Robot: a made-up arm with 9 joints. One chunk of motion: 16 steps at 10 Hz.
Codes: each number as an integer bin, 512 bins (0 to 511) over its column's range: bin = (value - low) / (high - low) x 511, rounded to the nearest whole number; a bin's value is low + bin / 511 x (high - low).
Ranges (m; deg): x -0.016..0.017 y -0.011..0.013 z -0.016..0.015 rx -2..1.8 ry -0.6..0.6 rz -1.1..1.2
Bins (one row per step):
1: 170 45 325 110 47 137
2: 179 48 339 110 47 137
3: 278 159 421 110 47 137
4: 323 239 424 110 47 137
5: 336 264 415 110 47 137
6: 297 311 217 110 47 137
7: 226 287 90 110 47 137
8: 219 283 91 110 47 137
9: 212 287 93 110 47 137
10: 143 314 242 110 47 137
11: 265 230 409 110 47 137
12: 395 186 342 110 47 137
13: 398 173 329 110 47 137
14: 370 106 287 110 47 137
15: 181 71 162 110 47 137
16: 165 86 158 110 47 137
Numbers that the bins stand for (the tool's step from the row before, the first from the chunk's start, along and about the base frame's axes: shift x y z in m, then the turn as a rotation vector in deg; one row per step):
1: -0.00502 -0.00889 0.00372 -1.182 -0.490 -0.483
2: -0.00444 -0.00875 0.00457 -1.182 -0.490 -0.483
3: 0.00195 -0.00353 0.00954 -1.182 -0.490 -0.483
4: 0.00486 0.00023 0.00972 -1.182 -0.490 -0.483
5: 0.00570 0.00140 0.00918 -1.182 -0.490 -0.483
6: 0.00318 0.00361 -0.00284 -1.182 -0.490 -0.483
7: -0.00141 0.00248 -0.01054 -1.182 -0.490 -0.483
8: -0.00186 0.00229 -0.01048 -1.182 -0.490 -0.483
9: -0.00231 0.00248 -0.01036 -1.182 -0.490 -0.483
10: -0.00677 0.00375 -0.00132 -1.182 -0.490 -0.483
11: 0.00111 -0.00020 0.00881 -1.182 -0.490 -0.483
12: 0.00951 -0.00226 0.00475 -1.182 -0.490 -0.483
13: 0.00970 -0.00287 0.00396 -1.182 -0.490 -0.483
14: 0.00789 -0.00602 0.00141 -1.182 -0.490 -0.483
15: -0.00431 -0.00767 -0.00617 -1.182 -0.490 -0.483
16: -0.00534 -0.00696 -0.00641 -1.182 -0.490 -0.483

